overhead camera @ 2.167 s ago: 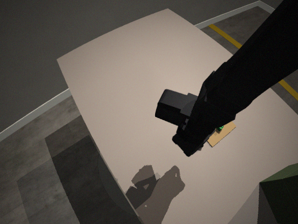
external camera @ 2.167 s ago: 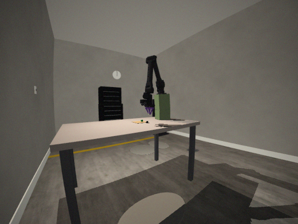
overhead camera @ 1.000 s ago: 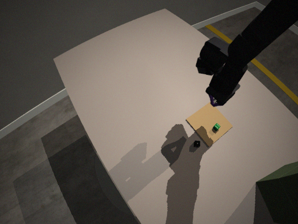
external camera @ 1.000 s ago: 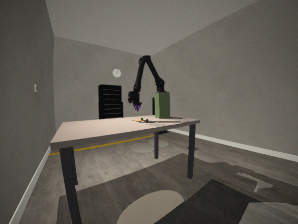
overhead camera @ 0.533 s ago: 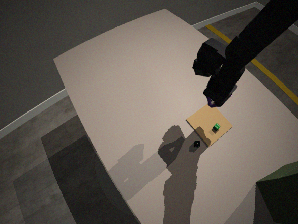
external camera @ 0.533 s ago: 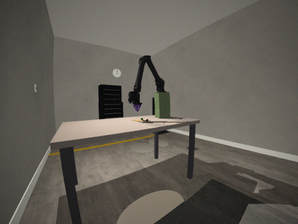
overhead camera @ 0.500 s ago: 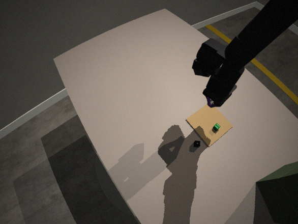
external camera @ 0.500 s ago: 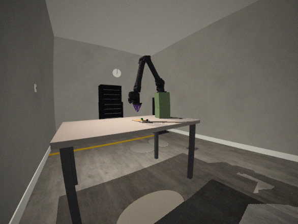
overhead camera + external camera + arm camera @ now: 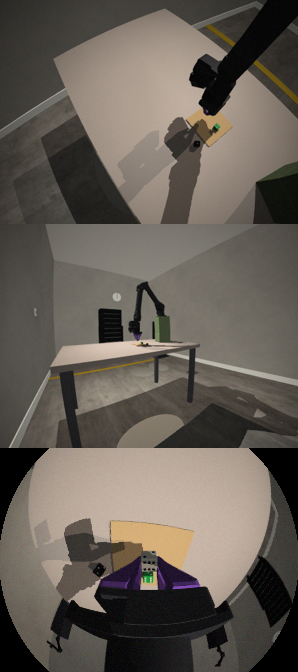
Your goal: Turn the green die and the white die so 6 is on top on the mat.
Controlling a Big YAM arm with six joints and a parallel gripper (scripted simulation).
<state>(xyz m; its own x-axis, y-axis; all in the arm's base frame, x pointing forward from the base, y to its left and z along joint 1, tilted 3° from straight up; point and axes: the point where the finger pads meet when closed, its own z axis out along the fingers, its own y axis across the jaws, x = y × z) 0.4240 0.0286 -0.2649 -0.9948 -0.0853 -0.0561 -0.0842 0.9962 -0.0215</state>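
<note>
My gripper is now 3 cm past the tan mat and 5 cm above it. Also, from my hand: black die: 6 cm behind, 10 cm to the left, 4 cm below; green die: 6 cm behind, 4 cm below; white die: right at my hand.
</note>
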